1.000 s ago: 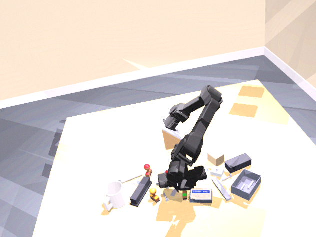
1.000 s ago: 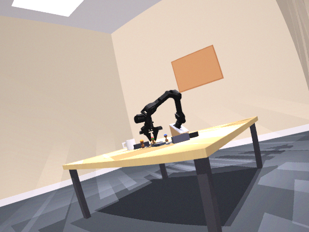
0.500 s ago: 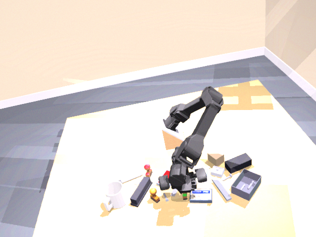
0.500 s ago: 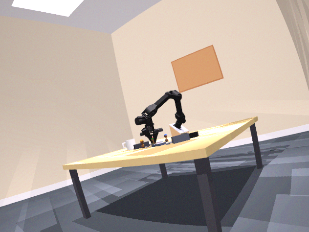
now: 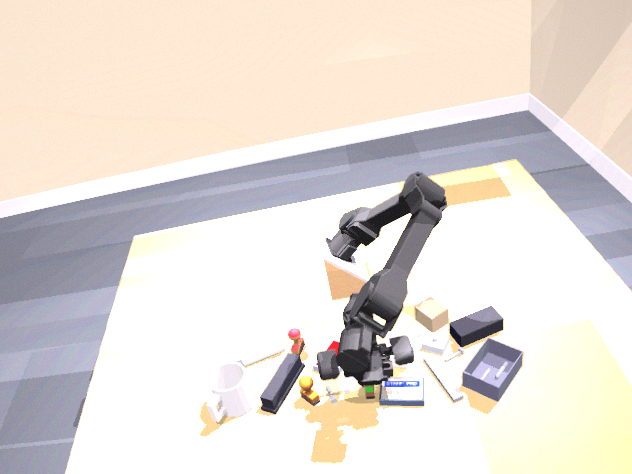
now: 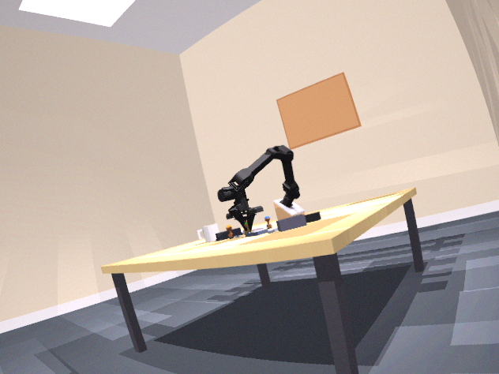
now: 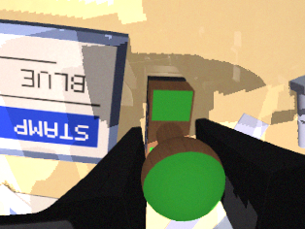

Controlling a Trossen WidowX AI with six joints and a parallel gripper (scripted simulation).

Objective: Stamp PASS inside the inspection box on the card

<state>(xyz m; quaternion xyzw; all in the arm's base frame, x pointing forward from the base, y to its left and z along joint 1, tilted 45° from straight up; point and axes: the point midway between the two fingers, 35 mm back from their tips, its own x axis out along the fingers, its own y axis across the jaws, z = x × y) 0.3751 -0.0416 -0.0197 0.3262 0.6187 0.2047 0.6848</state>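
The red ink pad is 12 cm behind my gripper tip, 5 cm to the right of it and 2 cm below it. From my gripper tip the other things lie so: yellow-knobbed stamp: 3 cm behind, 12 cm to the right; then blue-labelled pad tin: 3 cm ahead, 6 cm to the left, 1 cm below; then green-knobbed stamp: right at my gripper tip.
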